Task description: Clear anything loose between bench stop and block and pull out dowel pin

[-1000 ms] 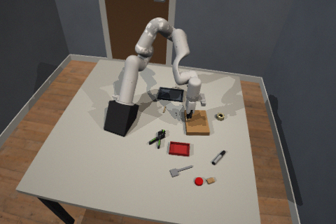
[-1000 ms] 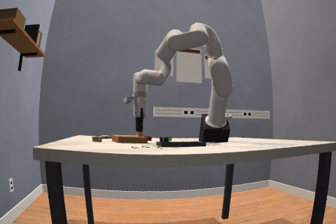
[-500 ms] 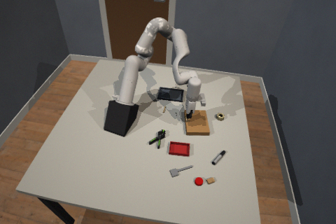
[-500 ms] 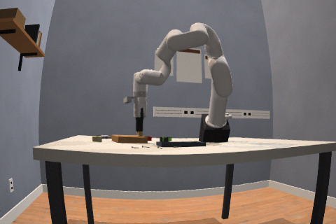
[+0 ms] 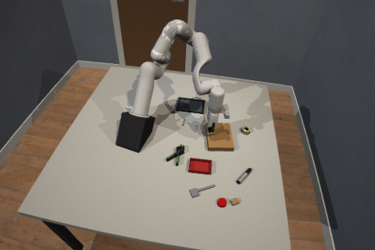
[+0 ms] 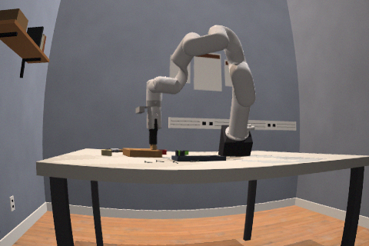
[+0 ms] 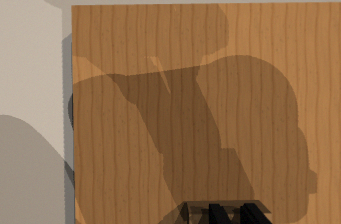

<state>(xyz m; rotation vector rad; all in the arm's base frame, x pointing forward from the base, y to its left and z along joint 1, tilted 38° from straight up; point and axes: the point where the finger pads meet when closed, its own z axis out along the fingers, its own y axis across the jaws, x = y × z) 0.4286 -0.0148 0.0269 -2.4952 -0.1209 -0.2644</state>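
Right now the dowel pin is 2 cm below my hand. Also, from my hand: red tray (4 cm behind, 23 cm to the right, 7 cm below); small wooden block (3 cm below); loose dowel (17 cm behind, 10 cm to the left, 7 cm below).
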